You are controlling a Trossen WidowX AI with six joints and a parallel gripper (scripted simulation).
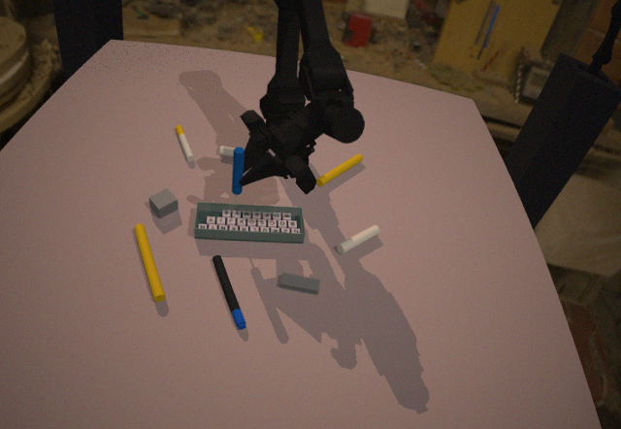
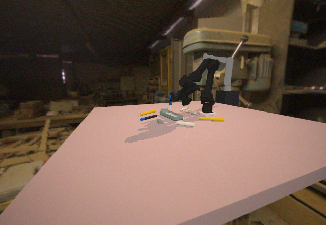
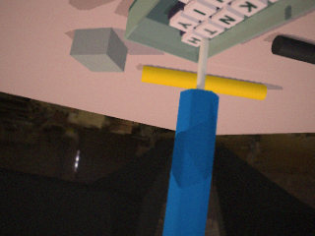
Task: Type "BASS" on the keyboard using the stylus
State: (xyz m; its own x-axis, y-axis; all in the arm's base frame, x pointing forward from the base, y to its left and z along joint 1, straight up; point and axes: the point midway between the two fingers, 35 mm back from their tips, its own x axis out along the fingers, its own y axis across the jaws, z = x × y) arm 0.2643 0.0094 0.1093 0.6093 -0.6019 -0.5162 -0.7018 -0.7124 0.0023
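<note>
My gripper tip is now 1 cm short of the grey cube, 14 cm to the left of it and 9 cm above it. From my gripper tip the other things lie so: blue stylus: 1 cm below; grey wedge: 10 cm ahead, 15 cm to the left, 10 cm below; yellow rod: 15 cm ahead, 11 cm to the right, 10 cm below.
</note>
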